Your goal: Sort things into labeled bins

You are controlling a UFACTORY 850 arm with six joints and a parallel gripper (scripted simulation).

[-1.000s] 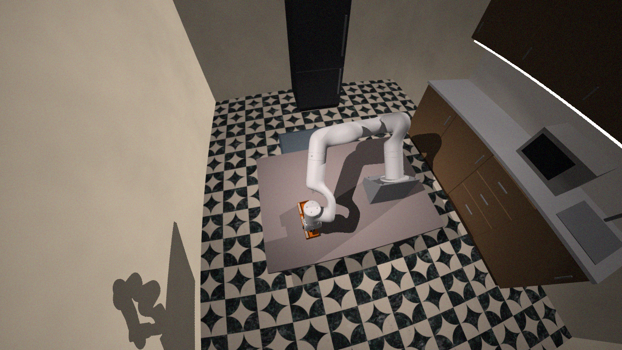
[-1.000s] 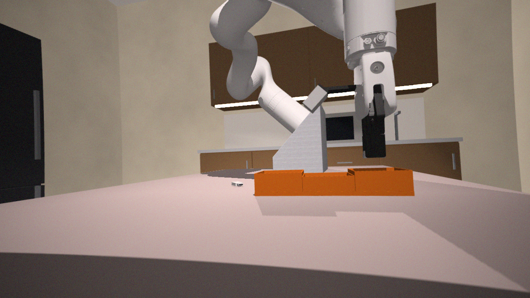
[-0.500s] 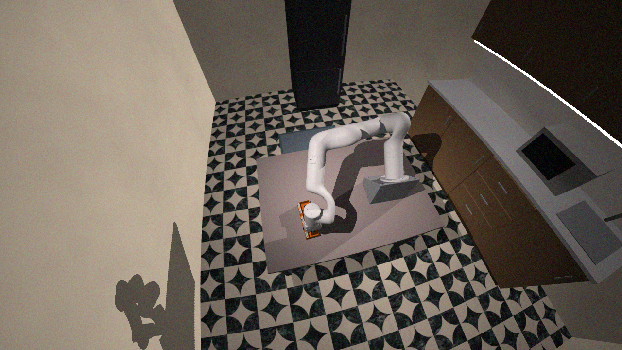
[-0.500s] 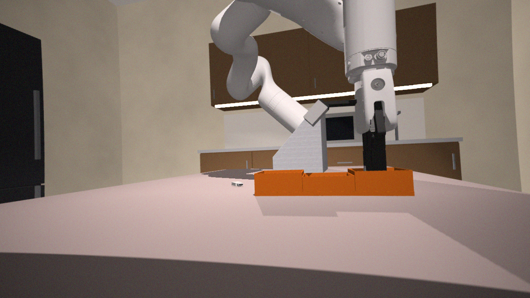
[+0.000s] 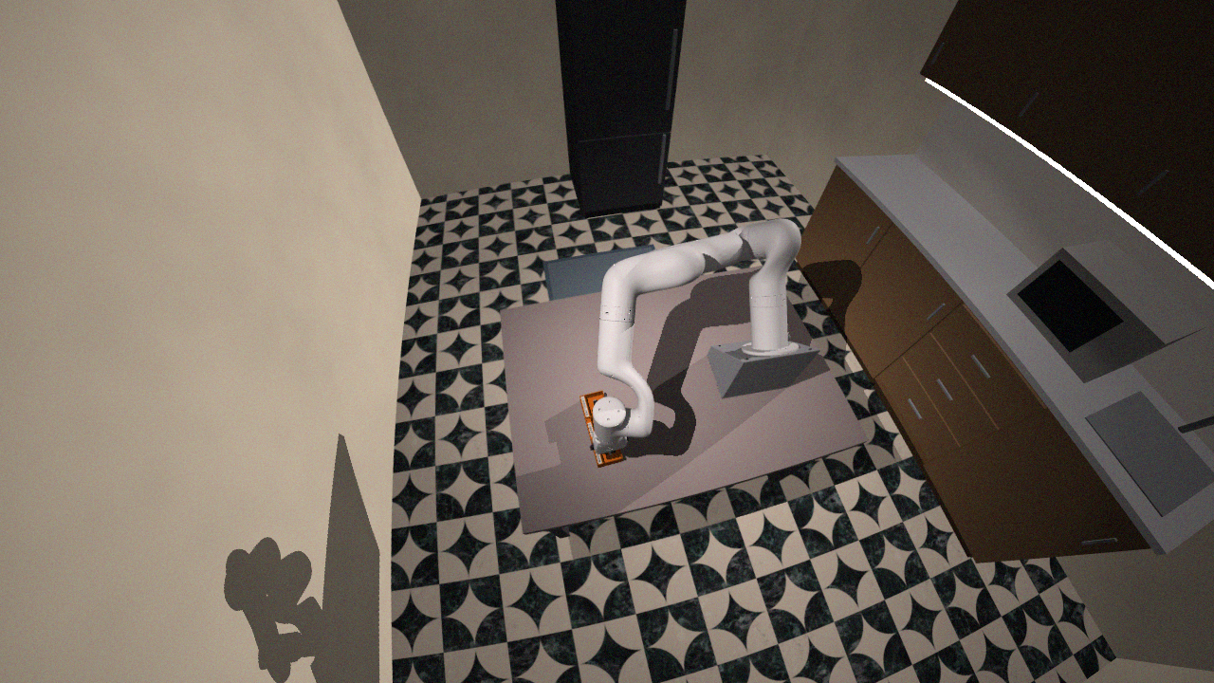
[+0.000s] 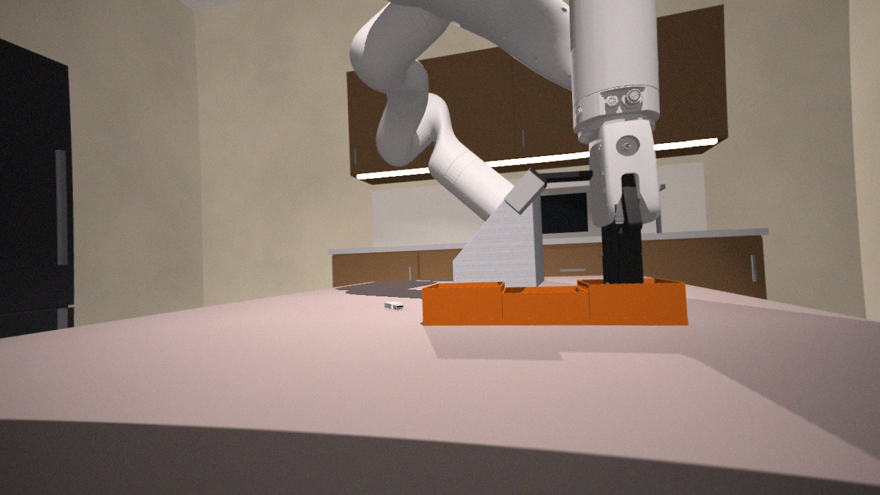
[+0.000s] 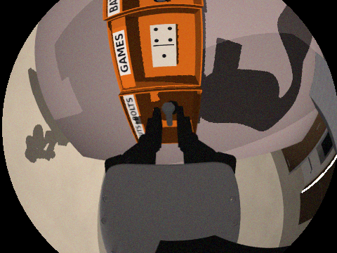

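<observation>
Now: the silver bolt 2 cm below my hand and 1 cm to the right of it. Round my hand: black nut 4 cm below; then joined orange bins 8 cm to the right, 3 cm below, 1 cm ahead; then white domino 9 cm to the right, 4 cm below.
</observation>
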